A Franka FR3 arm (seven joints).
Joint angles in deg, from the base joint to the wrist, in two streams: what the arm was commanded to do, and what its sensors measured. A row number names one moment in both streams.
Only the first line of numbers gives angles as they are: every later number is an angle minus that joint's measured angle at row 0.
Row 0, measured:
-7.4 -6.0 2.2 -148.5 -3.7 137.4 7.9
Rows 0 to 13, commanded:
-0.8 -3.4 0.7 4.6 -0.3 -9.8 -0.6
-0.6 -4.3 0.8 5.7 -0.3 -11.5 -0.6
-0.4 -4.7 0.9 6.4 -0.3 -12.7 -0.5
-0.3 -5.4 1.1 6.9 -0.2 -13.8 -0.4
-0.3 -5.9 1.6 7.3 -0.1 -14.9 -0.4
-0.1 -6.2 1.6 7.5 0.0 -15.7 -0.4
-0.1 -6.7 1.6 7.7 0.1 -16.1 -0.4
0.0 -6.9 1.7 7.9 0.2 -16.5 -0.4
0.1 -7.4 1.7 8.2 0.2 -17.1 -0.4
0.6 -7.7 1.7 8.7 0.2 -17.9 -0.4
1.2 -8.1 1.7 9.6 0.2 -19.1 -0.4
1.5 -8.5 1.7 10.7 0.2 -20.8 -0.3
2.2 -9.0 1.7 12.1 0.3 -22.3 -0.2
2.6 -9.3 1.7 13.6 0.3 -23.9 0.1
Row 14, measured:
1.1 -7.4 1.6 9.7 0.0 -18.6 0.0
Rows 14 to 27, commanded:
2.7 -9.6 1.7 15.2 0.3 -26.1 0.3
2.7 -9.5 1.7 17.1 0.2 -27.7 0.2
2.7 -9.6 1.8 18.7 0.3 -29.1 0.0
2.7 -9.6 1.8 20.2 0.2 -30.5 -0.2
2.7 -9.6 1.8 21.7 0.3 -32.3 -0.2
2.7 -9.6 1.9 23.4 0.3 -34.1 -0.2
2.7 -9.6 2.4 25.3 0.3 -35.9 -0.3
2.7 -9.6 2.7 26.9 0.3 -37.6 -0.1
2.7 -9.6 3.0 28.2 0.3 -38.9 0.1
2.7 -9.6 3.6 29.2 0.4 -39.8 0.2
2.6 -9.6 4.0 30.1 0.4 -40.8 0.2
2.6 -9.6 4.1 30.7 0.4 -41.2 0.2
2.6 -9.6 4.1 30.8 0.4 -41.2 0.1
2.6 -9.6 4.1 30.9 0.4 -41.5 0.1
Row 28, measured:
2.5 -9.9 4.0 29.3 0.1 -39.5 0.0
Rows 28 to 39, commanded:
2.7 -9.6 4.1 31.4 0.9 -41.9 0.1
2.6 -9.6 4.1 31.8 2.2 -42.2 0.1
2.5 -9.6 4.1 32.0 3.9 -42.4 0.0
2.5 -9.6 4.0 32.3 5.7 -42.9 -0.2
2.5 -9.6 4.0 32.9 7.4 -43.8 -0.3
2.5 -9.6 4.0 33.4 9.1 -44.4 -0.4
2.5 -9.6 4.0 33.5 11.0 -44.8 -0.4
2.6 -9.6 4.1 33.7 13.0 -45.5 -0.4
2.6 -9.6 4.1 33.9 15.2 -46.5 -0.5
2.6 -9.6 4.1 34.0 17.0 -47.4 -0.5
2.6 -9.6 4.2 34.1 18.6 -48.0 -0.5
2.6 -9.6 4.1 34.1 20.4 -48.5 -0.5
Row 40, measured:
2.5 -9.9 4.2 32.8 15.5 -45.7 0.0
